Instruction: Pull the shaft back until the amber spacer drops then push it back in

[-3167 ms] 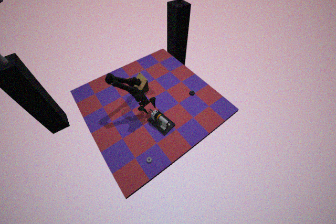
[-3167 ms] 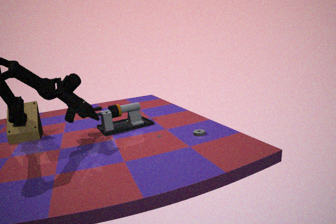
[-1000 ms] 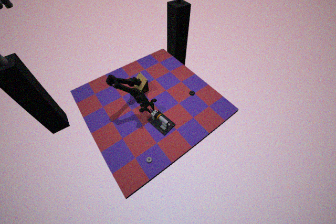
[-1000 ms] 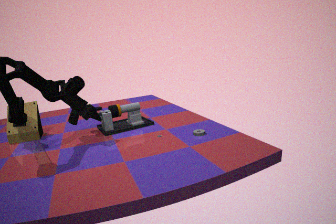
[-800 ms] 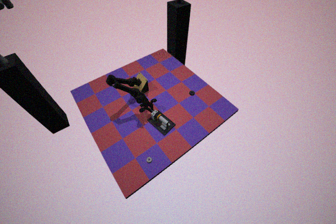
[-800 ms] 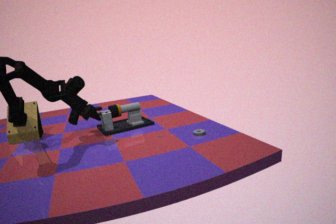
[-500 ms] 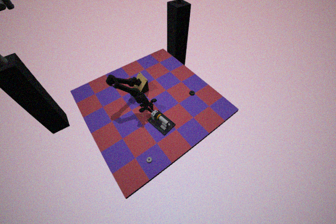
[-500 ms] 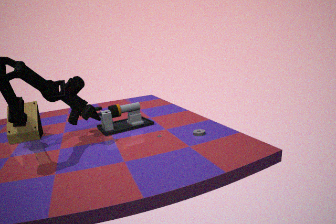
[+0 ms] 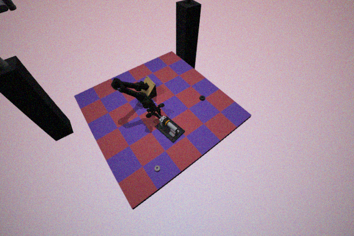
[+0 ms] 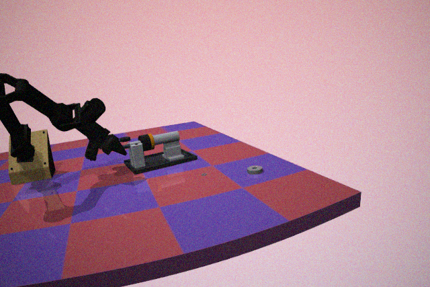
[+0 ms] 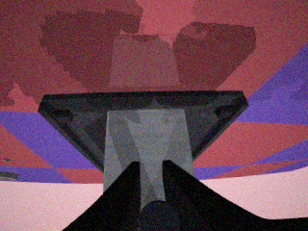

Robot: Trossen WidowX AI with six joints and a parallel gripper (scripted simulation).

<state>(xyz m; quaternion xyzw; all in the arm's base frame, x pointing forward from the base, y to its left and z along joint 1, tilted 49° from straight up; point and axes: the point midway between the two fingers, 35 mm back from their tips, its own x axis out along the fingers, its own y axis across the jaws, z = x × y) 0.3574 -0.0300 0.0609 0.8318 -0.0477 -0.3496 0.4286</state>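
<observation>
Now: the thin dark shaft 50 mm ahead of my gripper tip, 30 mm above it and 10 mm to the left of it. The rest, counted from my gripper tip: grey ring: 360 mm ahead, 240 mm to the right, 50 mm below; amber spacer: 90 mm ahead, 20 mm to the left, 20 mm above.
</observation>
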